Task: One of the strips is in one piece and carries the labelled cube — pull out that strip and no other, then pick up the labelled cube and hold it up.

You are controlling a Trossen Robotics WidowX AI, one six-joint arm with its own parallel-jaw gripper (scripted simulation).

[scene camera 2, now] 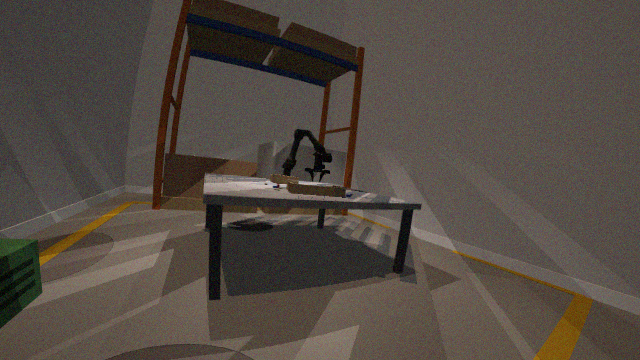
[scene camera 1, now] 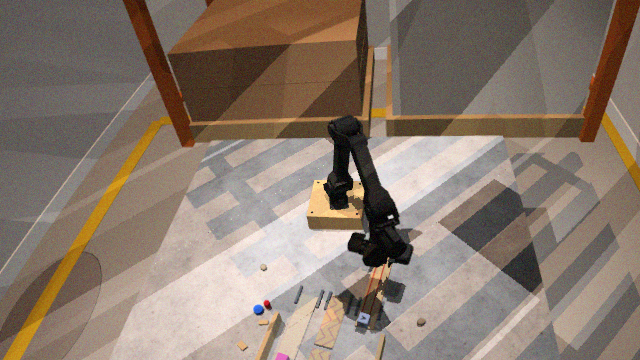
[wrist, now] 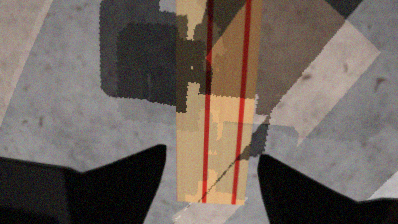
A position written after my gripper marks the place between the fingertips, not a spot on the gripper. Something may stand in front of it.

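Observation:
A wooden-walled pen (scene camera 2: 294,186) is there for me to see. As for my own gripper (scene camera 1: 380,264), I can see it too, and the wrist view shows the gripper as well (wrist: 212,157).

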